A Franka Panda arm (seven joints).
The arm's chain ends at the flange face. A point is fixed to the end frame.
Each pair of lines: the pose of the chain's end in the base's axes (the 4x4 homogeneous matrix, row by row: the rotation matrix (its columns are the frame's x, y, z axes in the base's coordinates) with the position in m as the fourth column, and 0 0 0 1 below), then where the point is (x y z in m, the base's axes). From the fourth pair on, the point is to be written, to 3 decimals.
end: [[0.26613, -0.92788, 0.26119, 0.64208], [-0.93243, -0.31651, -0.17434, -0.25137], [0.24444, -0.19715, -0.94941, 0.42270], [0, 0, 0, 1]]
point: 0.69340 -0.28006 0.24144
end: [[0.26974, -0.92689, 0.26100, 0.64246], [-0.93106, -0.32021, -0.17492, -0.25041], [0.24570, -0.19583, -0.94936, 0.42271], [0, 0, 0, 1]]
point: 0.69372 -0.27920 0.24145
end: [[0.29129, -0.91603, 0.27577, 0.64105], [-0.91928, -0.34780, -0.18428, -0.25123], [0.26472, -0.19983, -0.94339, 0.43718], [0, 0, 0, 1]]
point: 0.69501 -0.28178 0.25699
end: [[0.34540, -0.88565, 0.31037, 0.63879], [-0.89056, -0.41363, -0.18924, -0.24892], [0.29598, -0.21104, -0.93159, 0.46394], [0, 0, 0, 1]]
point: 0.699 -0.280 0.286
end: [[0.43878, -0.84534, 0.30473, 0.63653], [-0.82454, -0.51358, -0.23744, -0.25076], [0.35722, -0.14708, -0.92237, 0.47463], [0, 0, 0, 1]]
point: 0.695 -0.291 0.298
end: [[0.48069, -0.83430, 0.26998, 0.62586], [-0.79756, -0.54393, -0.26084, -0.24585], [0.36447, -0.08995, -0.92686, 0.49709], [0, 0, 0, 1]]
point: 0.678 -0.291 0.319
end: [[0.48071, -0.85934, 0.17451, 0.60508], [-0.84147, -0.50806, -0.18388, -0.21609], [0.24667, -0.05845, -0.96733, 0.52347], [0, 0, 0, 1]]
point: 0.639 -0.246 0.338
